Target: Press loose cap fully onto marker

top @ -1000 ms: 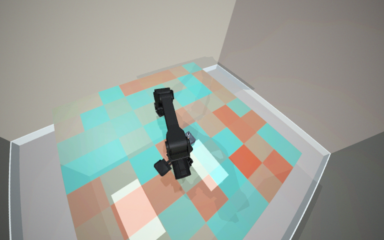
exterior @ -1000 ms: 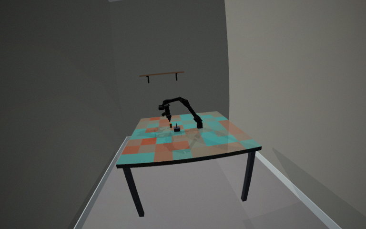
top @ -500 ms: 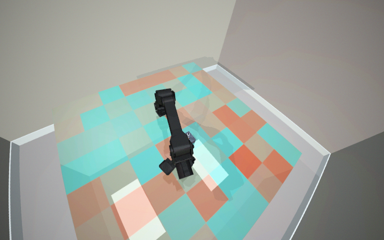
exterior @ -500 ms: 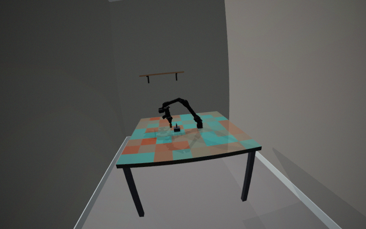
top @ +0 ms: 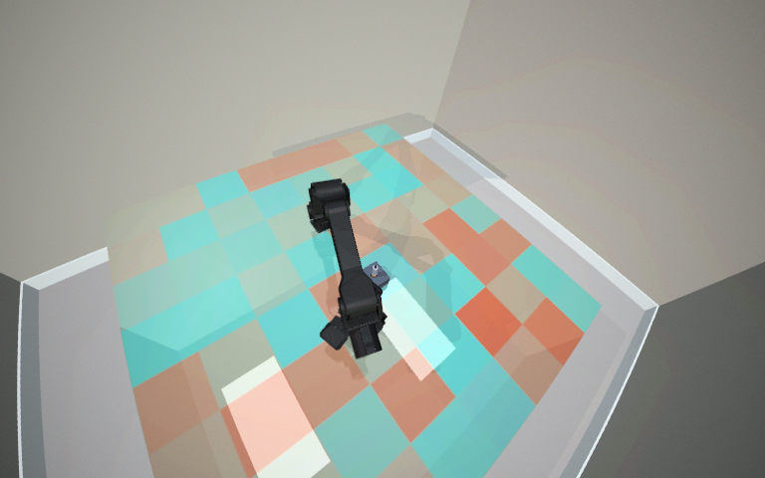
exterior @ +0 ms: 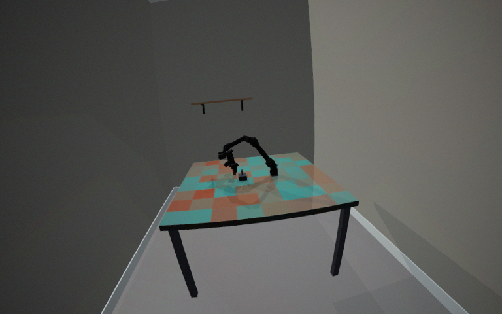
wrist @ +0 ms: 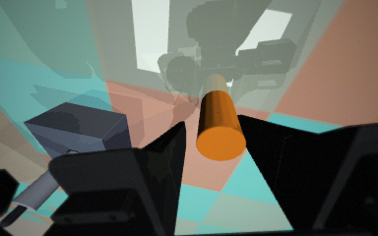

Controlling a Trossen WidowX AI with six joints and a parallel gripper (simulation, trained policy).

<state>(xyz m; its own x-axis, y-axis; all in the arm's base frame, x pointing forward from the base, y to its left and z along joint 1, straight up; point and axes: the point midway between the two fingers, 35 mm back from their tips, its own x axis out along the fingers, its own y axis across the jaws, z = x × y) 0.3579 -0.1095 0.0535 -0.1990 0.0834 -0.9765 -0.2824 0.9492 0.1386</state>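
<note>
Right now my gripper tip is 60 mm past the grey marker, 130 mm to the right of it and 50 mm below it. From my gripper tip the other things lie so: dark holder block (60 mm behind, 130 mm to the left); then orange cap (10 mm ahead, 10 mm above).
</note>
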